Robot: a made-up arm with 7 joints.
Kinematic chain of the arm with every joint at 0, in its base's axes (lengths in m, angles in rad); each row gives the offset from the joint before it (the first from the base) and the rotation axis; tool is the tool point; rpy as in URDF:
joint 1: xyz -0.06 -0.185 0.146 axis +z
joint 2: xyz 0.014 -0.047 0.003 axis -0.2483 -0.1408 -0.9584
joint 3: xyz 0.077 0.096 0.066 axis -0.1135 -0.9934 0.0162
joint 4: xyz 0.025 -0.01 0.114 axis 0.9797 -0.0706 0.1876
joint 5: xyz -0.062 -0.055 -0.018 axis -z
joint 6: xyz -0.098 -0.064 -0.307 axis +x
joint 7: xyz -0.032 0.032 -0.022 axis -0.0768 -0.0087 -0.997
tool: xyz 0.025 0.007 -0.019 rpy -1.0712 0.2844 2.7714
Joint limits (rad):
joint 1: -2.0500..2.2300
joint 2: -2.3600..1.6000
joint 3: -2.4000..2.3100
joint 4: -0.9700..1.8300
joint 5: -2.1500..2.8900
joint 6: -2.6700..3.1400
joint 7: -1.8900..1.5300
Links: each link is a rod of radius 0.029 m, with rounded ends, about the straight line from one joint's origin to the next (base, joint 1, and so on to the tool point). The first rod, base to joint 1, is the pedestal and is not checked.
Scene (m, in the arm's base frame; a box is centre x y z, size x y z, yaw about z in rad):
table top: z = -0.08
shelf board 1: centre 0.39 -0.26 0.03 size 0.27 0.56 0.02 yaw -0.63
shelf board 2: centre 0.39 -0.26 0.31 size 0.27 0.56 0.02 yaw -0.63
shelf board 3: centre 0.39 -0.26 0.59 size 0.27 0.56 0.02 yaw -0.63
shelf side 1: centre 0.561 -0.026 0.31 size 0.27 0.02 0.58 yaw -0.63
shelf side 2: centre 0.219 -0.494 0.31 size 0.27 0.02 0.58 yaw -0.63
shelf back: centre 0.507 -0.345 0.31 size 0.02 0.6 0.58 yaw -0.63
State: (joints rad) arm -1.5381 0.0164 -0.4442 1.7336 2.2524 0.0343 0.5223
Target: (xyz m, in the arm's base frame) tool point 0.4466 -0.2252 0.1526
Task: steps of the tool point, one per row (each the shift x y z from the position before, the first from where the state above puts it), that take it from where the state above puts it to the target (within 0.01 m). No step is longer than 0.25 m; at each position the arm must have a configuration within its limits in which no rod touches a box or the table.
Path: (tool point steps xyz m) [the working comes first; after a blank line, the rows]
Joints at the target: -0.7447 0.0954 -2.0920 1.8300 2.6746 -0.1820 0.5534
Straight joint move there: touches shelf board 2.

1: 0.0260 0.1098 -0.0249
2: -0.0114 0.1240 -0.0286
3: -0.0578 0.1220 -0.0302
4: -0.1049 0.0987 -0.0294
5: -0.1412 0.0536 -0.0266
6: -0.1554 -0.0070 -0.0221
7: 0.1858 0.0177 0.0058
8: 0.1913 -0.0724 -0.0187
9: 0.1433 -0.1594 -0.0439
10: 0.0512 -0.2103 -0.0656

